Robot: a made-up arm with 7 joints.
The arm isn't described. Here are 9 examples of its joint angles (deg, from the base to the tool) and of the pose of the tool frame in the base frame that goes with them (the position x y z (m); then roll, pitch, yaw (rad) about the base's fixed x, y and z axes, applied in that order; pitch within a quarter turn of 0, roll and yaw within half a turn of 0).
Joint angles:
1: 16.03 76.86 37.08 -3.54 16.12 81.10 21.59
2: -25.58 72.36 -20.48 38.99 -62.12 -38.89 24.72
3: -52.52 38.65 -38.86 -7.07 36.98 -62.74 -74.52
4: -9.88 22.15 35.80 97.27 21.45 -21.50 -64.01
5: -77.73 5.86 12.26 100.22 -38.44 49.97 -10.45
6: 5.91 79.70 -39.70 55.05 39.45 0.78 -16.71
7: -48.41 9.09 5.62 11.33 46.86 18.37 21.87
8: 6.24 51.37 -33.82 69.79 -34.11 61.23 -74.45
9: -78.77 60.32 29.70 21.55 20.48 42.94 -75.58
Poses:
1: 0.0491 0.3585 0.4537 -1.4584 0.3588 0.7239
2: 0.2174 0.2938 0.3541 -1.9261 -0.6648 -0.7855
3: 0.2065 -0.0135 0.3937 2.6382 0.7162 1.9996
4: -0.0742 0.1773 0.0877 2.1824 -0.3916 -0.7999
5: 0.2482 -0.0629 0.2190 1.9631 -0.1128 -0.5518
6: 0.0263 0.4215 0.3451 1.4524 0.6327 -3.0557
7: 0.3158 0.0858 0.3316 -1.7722 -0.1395 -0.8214
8: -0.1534 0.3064 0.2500 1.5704 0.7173 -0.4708
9: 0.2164 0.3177 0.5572 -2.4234 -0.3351 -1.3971
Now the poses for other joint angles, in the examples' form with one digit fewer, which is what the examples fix.
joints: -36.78 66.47 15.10 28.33 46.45 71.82 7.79
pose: 0.121 0.367 0.448 -1.686 0.317 0.717
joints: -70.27 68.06 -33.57 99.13 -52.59 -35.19 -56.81
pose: 0.205 0.379 0.420 -2.353 -0.202 -1.198
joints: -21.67 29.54 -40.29 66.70 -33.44 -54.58 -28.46
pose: 0.133 0.152 0.135 -2.787 -0.400 -1.663
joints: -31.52 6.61 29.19 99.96 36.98 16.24 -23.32
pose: 0.010 0.071 0.070 2.125 0.182 -1.136
